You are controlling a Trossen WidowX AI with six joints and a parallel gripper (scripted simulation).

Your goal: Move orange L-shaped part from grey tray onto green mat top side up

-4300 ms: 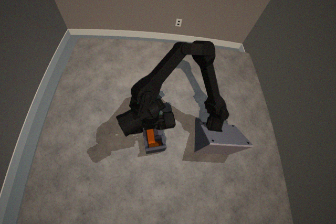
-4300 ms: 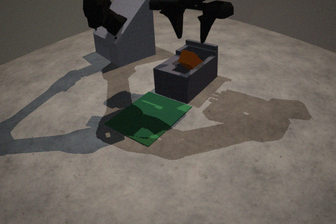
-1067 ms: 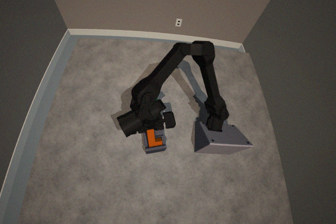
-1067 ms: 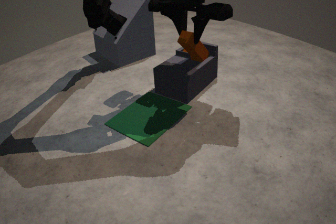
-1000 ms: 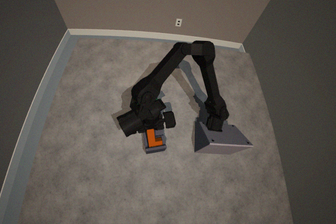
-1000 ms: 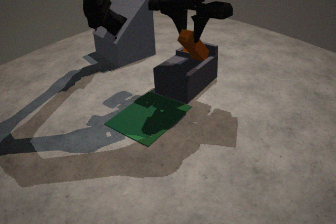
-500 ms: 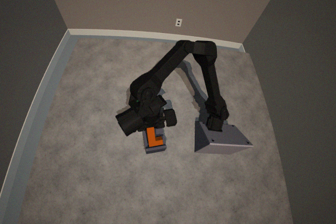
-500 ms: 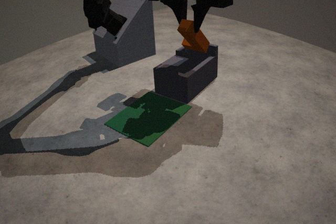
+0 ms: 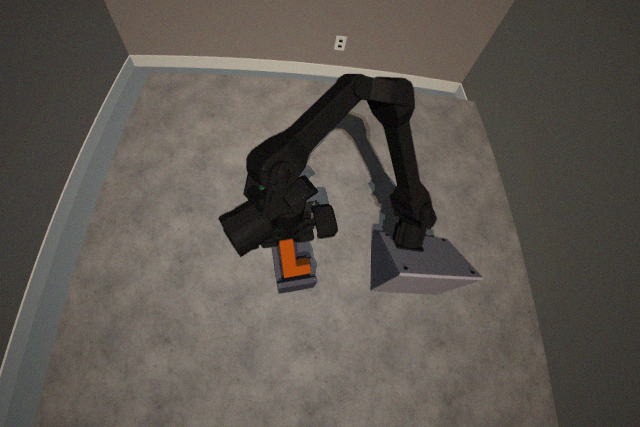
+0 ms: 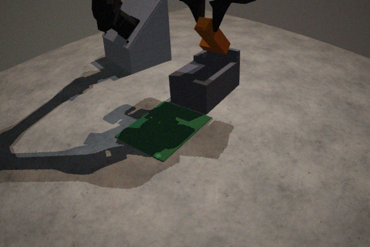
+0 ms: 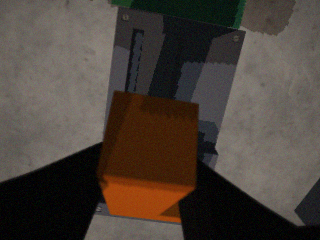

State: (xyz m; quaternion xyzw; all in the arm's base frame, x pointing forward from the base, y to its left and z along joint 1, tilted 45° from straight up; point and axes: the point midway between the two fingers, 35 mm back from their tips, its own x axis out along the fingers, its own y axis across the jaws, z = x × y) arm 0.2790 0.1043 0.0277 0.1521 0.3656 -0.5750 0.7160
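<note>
Right now my gripper tip is 40 mm short of the green mat, 140 mm to the left of it and 170 mm above it. From my gripper tip the other things lie so: orange L-shaped part 30 mm behind, 20 mm to the left, 30 mm below.
</note>
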